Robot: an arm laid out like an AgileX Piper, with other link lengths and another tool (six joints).
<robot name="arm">
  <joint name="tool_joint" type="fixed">
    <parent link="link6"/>
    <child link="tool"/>
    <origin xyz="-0.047 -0.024 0.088" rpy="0 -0.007 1.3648"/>
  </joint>
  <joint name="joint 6" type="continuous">
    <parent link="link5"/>
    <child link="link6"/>
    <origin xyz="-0.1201 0 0" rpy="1.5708 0 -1.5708"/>
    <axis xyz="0 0 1"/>
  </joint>
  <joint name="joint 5" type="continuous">
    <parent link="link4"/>
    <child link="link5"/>
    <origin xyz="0 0 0" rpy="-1.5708 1.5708 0"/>
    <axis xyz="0 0 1"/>
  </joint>
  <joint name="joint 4" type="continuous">
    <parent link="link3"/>
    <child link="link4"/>
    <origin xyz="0.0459 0.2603 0" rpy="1.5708 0 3.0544"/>
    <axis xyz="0 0 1"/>
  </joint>
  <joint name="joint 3" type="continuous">
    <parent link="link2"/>
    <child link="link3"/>
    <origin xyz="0.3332 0.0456 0" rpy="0 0 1.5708"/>
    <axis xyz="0 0 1"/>
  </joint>
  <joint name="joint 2" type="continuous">
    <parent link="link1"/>
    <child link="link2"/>
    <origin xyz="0 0 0" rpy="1.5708 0 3.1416"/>
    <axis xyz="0 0 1"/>
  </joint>
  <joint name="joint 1" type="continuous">
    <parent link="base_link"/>
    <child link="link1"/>
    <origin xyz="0 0 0.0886" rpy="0 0 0"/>
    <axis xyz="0 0 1"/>
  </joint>
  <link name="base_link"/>
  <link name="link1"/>
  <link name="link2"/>
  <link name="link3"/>
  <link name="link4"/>
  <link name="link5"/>
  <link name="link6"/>
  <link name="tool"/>
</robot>
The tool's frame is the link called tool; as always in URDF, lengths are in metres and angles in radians. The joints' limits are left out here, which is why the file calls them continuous.
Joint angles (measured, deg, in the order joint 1, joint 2, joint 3, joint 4, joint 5, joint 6), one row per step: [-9.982, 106.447, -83.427, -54.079, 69.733, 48.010]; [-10.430, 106.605, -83.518, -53.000, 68.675, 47.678]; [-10.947, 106.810, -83.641, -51.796, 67.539, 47.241]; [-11.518, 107.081, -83.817, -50.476, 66.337, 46.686]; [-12.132, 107.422, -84.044, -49.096, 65.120, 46.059]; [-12.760, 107.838, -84.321, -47.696, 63.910, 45.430]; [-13.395, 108.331, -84.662, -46.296, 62.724, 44.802]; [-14.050, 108.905, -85.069, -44.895, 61.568, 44.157]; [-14.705, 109.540, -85.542, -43.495, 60.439, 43.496]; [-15.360, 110.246, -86.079, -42.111, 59.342, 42.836]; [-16.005, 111.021, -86.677, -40.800, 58.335, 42.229]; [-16.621, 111.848, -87.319, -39.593, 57.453, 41.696]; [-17.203, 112.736, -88.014, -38.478, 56.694, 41.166]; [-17.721, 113.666, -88.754, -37.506, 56.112, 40.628]
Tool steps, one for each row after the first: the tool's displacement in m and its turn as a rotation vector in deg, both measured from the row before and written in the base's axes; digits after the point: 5 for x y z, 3 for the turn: [0.00188, -0.00115, -0.00429, 1.160, -0.526, 0.238]; [0.00207, -0.00139, -0.00477, 1.269, -0.535, 0.250]; [0.00241, -0.00156, -0.00523, 1.362, -0.537, 0.278]; [0.00262, -0.00178, -0.00552, 1.394, -0.532, 0.266]; [0.00286, -0.00191, -0.00572, 1.391, -0.553, 0.231]; [0.00311, -0.00205, -0.00582, 1.365, -0.570, 0.193]; [0.00329, -0.00231, -0.00596, 1.338, -0.568, 0.151]; [0.00353, -0.00243, -0.00594, 1.306, -0.587, 0.132]; [0.00375, -0.00261, -0.00599, 1.264, -0.596, 0.101]; [0.00375, -0.00287, -0.00595, 1.178, -0.574, 0.023]; [0.00361, -0.00304, -0.00587, 1.073, -0.519, -0.061]; [0.00359, -0.00315, -0.00590, 0.976, -0.418, -0.084]; [0.00348, -0.00310, -0.00579, 0.837, -0.256, -0.077]
